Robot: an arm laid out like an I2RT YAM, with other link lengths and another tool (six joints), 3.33 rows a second.
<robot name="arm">
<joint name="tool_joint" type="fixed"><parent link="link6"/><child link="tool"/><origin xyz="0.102 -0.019 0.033" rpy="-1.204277 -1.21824 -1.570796"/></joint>
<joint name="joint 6" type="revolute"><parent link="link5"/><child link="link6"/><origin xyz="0.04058 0 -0.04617"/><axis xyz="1 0 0"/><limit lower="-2.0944" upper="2.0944"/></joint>
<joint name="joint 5" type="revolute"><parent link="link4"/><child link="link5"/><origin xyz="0.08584 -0.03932 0.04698"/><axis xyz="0 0 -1"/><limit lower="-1.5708" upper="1.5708"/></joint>
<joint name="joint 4" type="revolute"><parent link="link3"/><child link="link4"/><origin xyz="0.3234 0.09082 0.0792"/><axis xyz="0 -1 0"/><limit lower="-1.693" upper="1.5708"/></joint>
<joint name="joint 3" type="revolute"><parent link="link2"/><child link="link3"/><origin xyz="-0.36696 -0.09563 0"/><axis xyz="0 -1 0"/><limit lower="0" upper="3.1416"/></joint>
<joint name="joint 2" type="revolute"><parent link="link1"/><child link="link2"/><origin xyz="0.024 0.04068 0.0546"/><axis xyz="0 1 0"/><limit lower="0" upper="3.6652"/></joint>
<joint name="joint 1" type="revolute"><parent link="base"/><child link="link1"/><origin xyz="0 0 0.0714"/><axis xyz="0 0 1"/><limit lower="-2.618" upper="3.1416"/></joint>
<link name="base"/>
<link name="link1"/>
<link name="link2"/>
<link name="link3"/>
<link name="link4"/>
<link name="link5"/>
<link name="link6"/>
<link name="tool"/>
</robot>
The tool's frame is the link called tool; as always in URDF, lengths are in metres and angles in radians.
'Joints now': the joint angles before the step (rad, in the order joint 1, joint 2, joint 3, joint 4, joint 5, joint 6). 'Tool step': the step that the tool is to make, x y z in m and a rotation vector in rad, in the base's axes. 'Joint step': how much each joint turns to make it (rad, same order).
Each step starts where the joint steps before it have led.
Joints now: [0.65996, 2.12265, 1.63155, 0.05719, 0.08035, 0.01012]
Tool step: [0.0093, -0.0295, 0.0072, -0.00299, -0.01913, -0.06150]
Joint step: [-0.03282, -0.02736, -0.03163, 0.01784, 0.03185, -0.00075]
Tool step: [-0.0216, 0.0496, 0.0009, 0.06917, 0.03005, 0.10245]
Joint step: [0.05870, 0.02464, 0.03714, 0.00208, -0.06946, 0.04952]
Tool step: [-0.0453, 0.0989, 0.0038, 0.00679, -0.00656, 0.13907]
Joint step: [0.13173, 0.08442, 0.14274, -0.04881, -0.00695, -0.00243]
